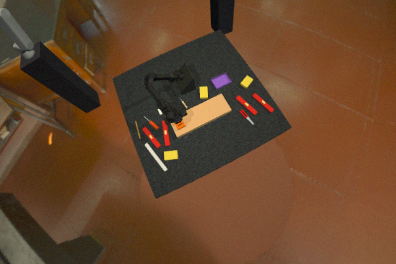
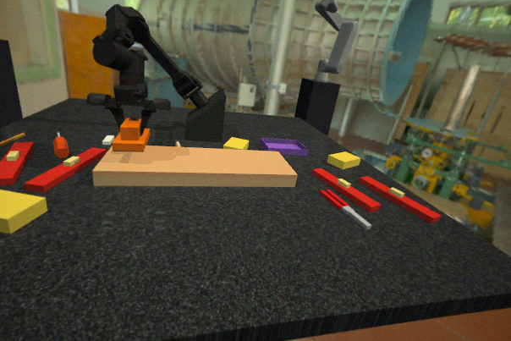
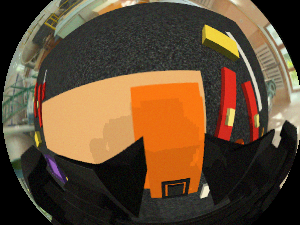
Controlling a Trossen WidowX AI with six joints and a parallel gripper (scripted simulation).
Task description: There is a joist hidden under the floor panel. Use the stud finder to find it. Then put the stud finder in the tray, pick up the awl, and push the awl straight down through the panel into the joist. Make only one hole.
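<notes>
The purple tray is 52 cm to the left of my gripper tip, 22 cm behind it and 9 cm below it. The rest, counted from my gripper tip: small white block (21 cm behind, 12 cm to the right, 9 cm below); then awl (20 cm behind, 11 cm to the left, 9 cm below); then orange stud finder (2 cm behind, 2 cm above).
</notes>
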